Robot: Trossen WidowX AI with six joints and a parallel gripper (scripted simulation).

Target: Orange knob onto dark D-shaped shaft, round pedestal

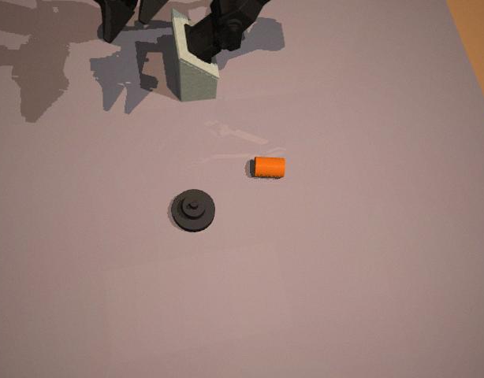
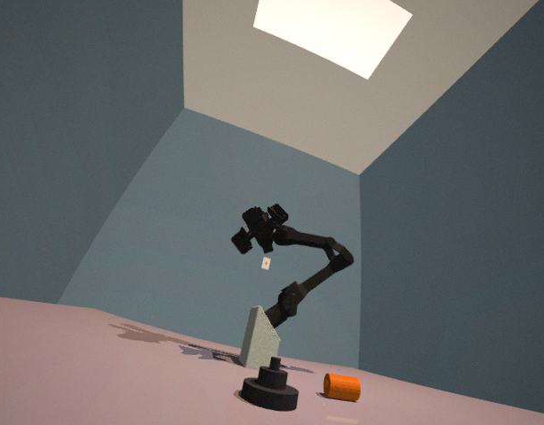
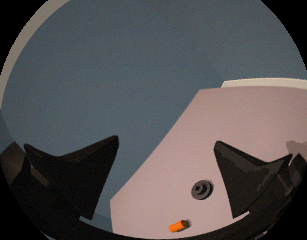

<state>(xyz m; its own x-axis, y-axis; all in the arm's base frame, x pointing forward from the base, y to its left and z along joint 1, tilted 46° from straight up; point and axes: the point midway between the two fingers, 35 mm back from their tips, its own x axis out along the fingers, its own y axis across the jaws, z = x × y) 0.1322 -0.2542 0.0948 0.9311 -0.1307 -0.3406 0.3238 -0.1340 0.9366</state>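
Right now my gripper tip is 35 cm above the orange knob, 24 cm to the right of it and 8 cm short of it. From my gripper tip the other things lie so: round pedestal (34 cm below, 15 cm ahead, 8 cm to the left).
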